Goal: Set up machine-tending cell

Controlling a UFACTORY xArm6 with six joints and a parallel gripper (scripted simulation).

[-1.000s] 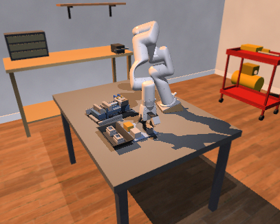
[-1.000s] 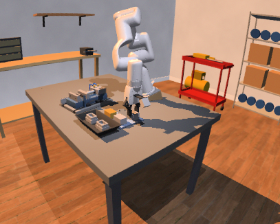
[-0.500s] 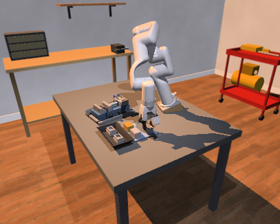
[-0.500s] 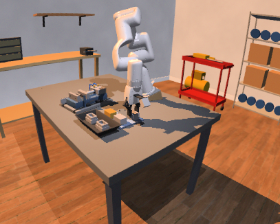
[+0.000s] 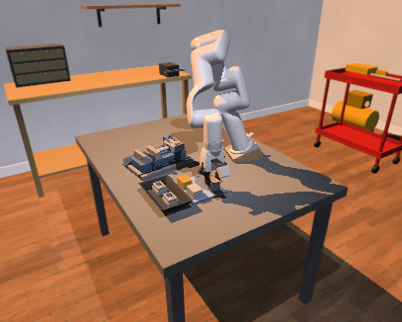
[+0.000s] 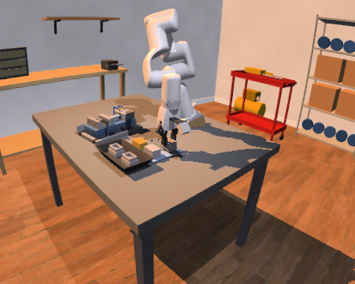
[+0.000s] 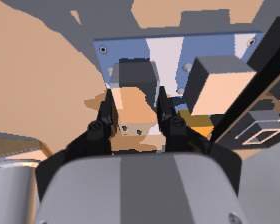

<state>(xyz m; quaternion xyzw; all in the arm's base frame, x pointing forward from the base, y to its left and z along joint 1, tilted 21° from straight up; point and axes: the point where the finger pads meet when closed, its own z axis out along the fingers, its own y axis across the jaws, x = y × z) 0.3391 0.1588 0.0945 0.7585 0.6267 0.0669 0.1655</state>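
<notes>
Right now the work stop rod is 32 cm to the right of my hand, 9 cm ahead of it and 3 cm above it. The rest, counted from my hand: aluminium blank 2 cm below; then brass blank 11 cm to the right, 7 cm ahead, 3 cm below; then infeed plate 5 cm to the right, 5 cm below, 3 cm ahead.
</notes>
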